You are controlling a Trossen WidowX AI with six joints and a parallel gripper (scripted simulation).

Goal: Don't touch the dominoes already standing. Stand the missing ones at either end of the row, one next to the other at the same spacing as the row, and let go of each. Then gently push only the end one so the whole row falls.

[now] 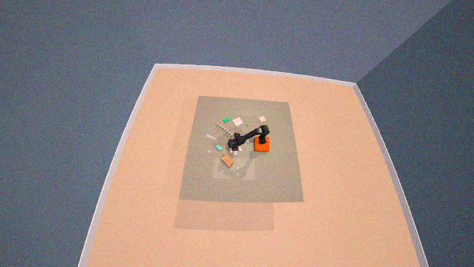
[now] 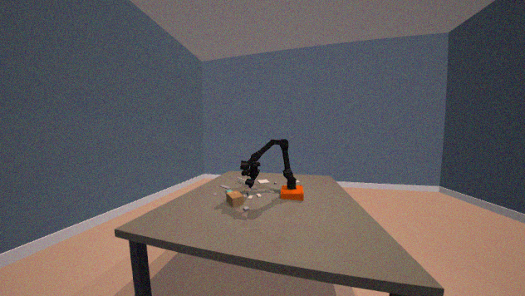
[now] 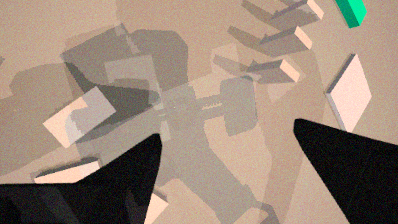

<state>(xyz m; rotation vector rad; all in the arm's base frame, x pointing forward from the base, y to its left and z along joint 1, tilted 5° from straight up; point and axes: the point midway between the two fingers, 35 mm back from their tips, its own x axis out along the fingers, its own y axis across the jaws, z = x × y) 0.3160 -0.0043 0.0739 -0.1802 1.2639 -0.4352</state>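
Right now my gripper tip is 280 mm to the left of the white flat block, 70 mm past it and 60 mm above it. Also, from my gripper tip: tan box: 210 mm to the left, 80 mm ahead, 40 mm below; then teal block: 170 mm ahead, 60 mm below, 50 mm to the left; then pale flat bar: 270 mm ahead, 80 mm to the right, 70 mm below.
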